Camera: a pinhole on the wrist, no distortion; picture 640 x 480 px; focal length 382.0 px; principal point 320.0 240.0 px. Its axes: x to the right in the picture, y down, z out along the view. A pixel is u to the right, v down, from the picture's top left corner.
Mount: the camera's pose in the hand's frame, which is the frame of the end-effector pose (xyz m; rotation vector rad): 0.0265 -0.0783 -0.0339 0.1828 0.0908 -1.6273
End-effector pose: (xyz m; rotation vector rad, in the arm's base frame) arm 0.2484 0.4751 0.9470 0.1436 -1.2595 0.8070
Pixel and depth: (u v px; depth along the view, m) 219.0 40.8 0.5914
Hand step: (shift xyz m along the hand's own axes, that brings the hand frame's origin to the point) -0.3093 -0.0047 0.5587
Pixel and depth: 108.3 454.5 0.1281
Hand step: 0.0941 -0.0350 0.1082
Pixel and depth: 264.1 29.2 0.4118
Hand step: -0.2225 -0.0740 0.3696
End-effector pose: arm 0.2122 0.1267 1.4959 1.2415 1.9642 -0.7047
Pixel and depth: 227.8 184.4 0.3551
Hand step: -0.0426 -0.0510 0.3275
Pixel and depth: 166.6 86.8 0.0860
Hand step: -0.0114 -0.0567 0.0549
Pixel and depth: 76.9 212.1 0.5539
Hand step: -0.0290 0.1768 0.5699
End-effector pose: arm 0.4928 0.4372 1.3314 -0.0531 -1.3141 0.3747
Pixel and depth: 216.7 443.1 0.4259
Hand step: 0.2317 -0.0524 0.4168
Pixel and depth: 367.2 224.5 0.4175
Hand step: -0.0196 -0.1989 0.3668
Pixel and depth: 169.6 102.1 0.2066
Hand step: -0.0563 -0.0285 0.1795
